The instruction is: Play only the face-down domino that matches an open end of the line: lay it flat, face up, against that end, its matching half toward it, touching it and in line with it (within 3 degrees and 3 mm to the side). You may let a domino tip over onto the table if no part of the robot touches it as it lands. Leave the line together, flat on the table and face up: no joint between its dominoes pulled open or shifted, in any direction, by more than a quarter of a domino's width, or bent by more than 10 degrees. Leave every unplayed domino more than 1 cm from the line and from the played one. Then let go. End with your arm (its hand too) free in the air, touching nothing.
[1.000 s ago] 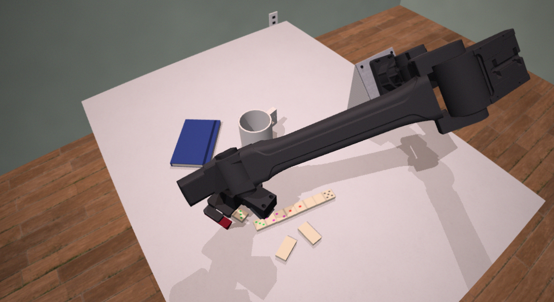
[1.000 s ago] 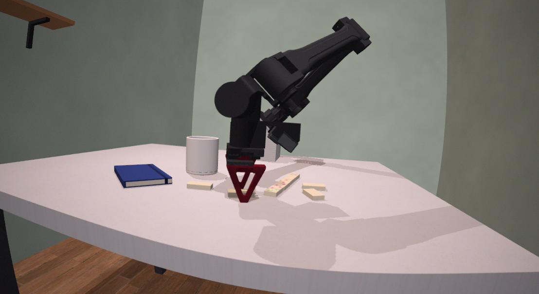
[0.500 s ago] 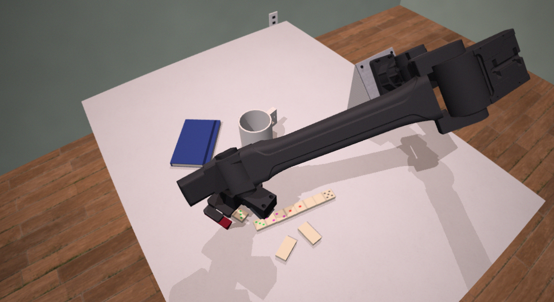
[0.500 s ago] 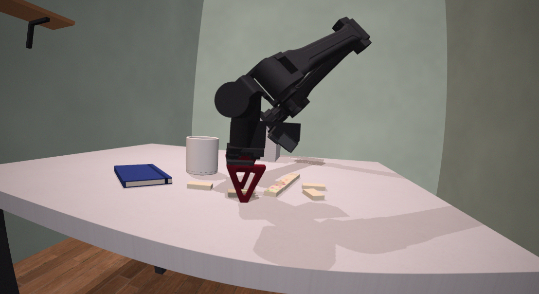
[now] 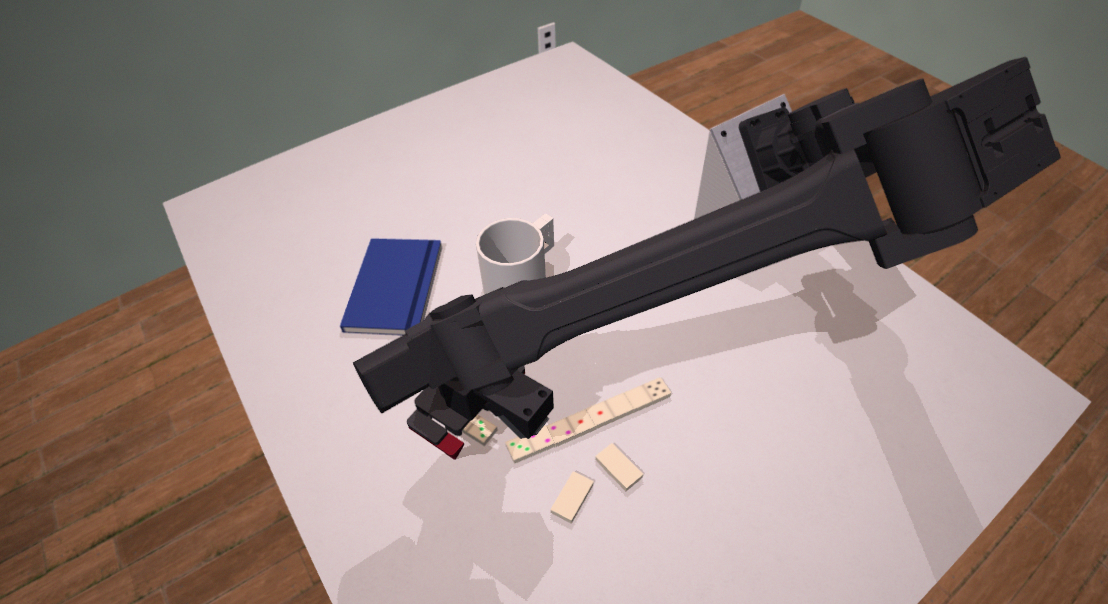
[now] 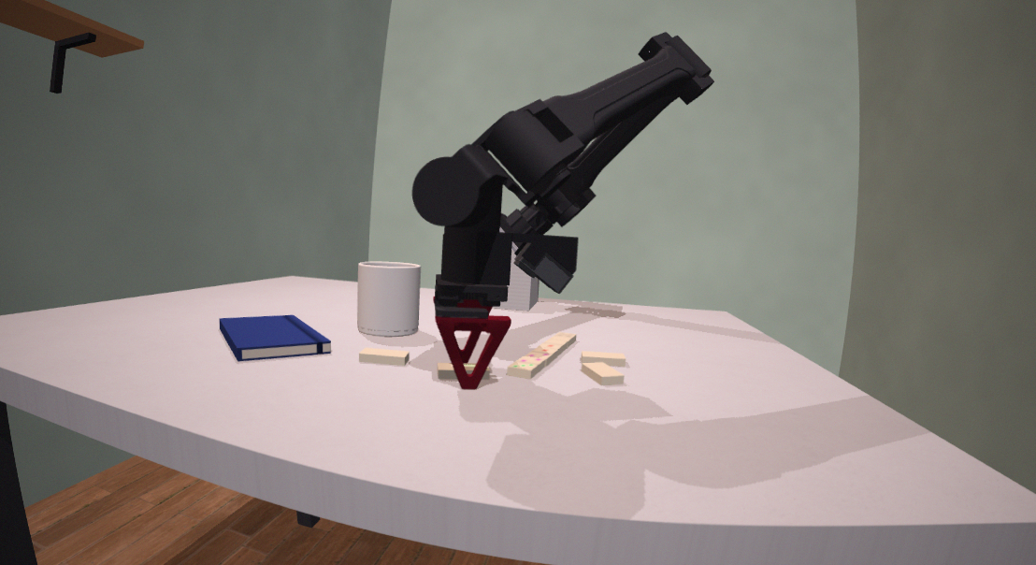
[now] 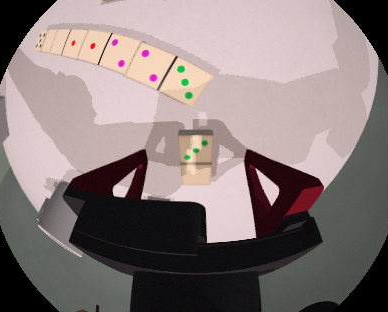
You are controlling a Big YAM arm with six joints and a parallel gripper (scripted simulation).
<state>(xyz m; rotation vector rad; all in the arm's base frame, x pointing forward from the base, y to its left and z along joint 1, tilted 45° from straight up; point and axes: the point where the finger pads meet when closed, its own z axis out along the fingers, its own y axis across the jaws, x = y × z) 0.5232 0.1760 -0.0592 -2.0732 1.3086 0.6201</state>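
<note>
My hand is right at the domino. Round my hand: white mug 16 cm behind, 17 cm to the right, 3 cm above; blue notebook 27 cm to the right.
</note>
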